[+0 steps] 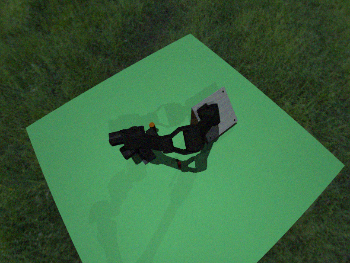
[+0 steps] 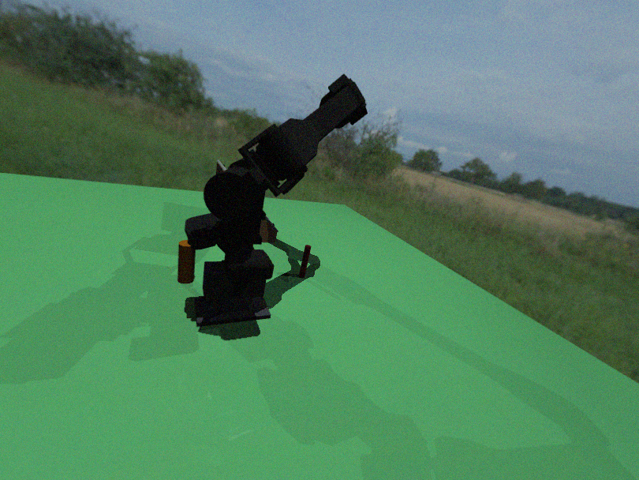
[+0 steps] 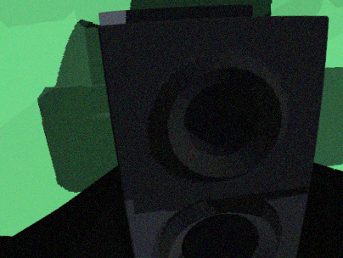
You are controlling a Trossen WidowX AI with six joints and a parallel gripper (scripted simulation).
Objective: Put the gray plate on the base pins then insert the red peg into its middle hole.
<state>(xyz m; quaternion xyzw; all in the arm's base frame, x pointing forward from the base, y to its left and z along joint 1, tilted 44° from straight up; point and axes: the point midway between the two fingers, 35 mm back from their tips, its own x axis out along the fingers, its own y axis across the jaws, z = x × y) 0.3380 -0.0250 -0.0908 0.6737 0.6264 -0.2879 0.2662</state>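
Right now the base is 40 mm below my gripper tip. From my gripper tip the other things lie so: red peg: 180 mm to the left, 90 mm behind; then orange-topped cylinder: 110 mm behind, 60 mm to the right; then gray plate: 30 mm above.
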